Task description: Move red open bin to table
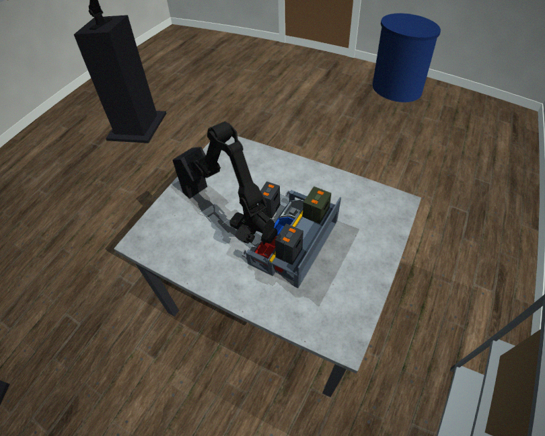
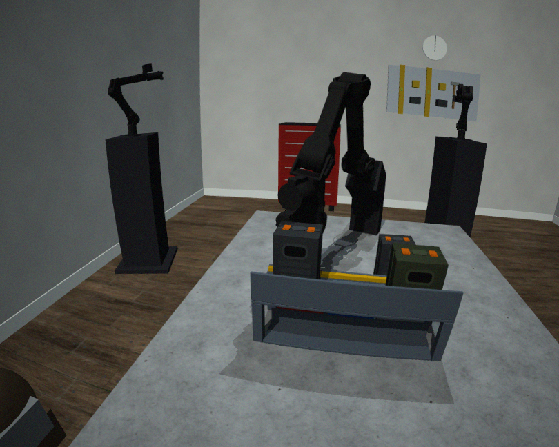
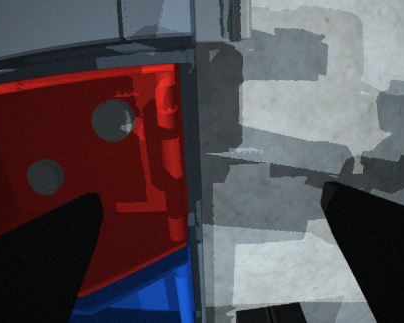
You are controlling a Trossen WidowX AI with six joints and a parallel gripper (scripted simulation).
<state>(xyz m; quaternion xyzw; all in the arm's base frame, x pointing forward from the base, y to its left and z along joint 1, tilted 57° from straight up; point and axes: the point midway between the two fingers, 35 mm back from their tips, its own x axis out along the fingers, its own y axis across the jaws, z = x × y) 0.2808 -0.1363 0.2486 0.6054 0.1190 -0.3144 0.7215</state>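
The red open bin is 8 cm ahead of my hand, 7 cm below it and 3 cm to the right of it. From my hand the other things lie so: yellow rail 15 cm ahead, 7 cm to the left, 1 cm below; then grey bin 18 cm to the left, 16 cm ahead, 7 cm below; then blue bin 12 cm ahead, 8 cm to the left, 7 cm below.
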